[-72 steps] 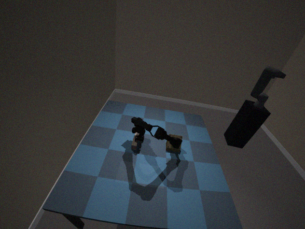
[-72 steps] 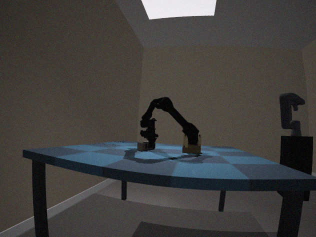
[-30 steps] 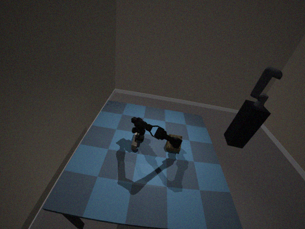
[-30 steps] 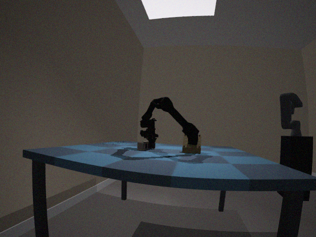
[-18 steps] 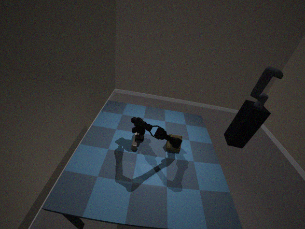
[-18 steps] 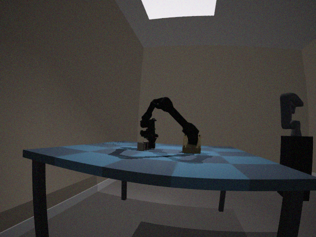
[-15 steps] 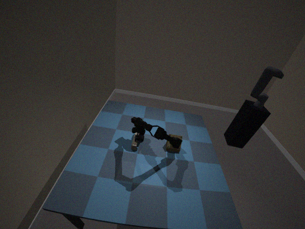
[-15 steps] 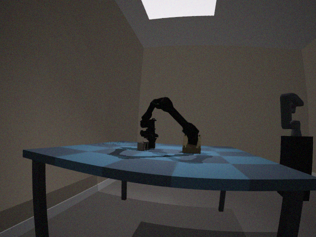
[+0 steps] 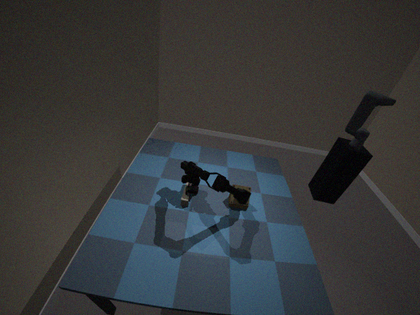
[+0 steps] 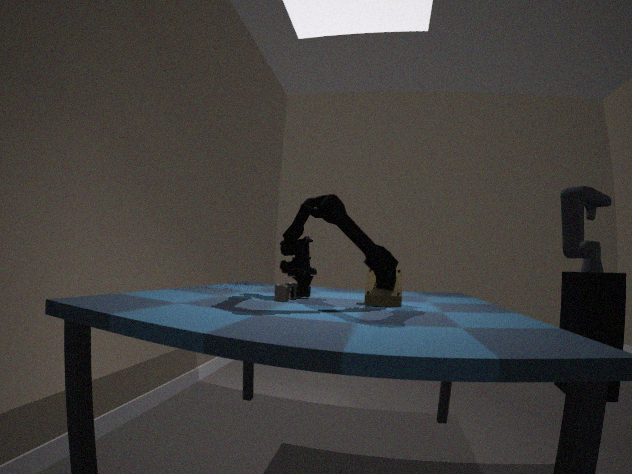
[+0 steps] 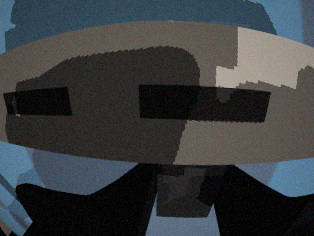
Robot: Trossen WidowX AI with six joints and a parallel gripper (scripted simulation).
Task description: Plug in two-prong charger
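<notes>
Right now the dark two-prong charger is 2 cm ahead of my gripper tip and 1 cm above it.
</notes>
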